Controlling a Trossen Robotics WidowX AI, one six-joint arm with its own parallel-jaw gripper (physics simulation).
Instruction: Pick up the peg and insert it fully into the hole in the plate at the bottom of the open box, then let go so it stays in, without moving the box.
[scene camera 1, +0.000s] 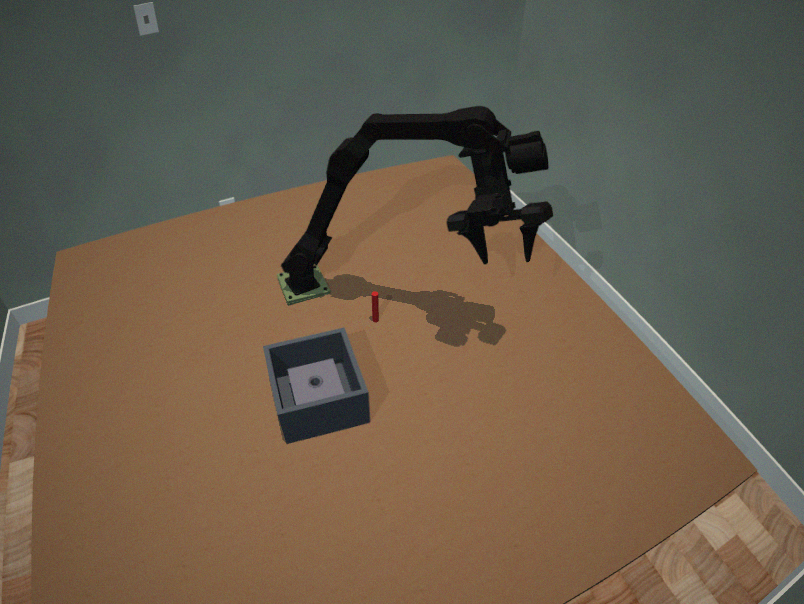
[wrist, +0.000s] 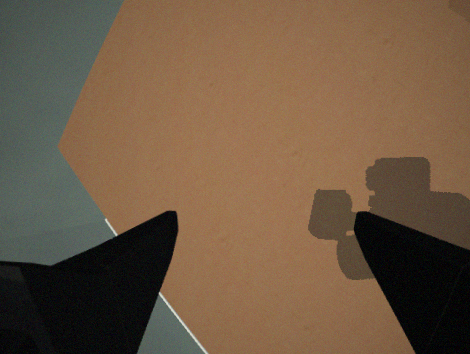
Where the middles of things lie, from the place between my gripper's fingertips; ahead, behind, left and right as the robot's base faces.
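There is the light grey plate (scene camera 1: 319, 380), and I see that it sits 190 mm below my hand, 370 mm to the right of it and 70 mm behind it.
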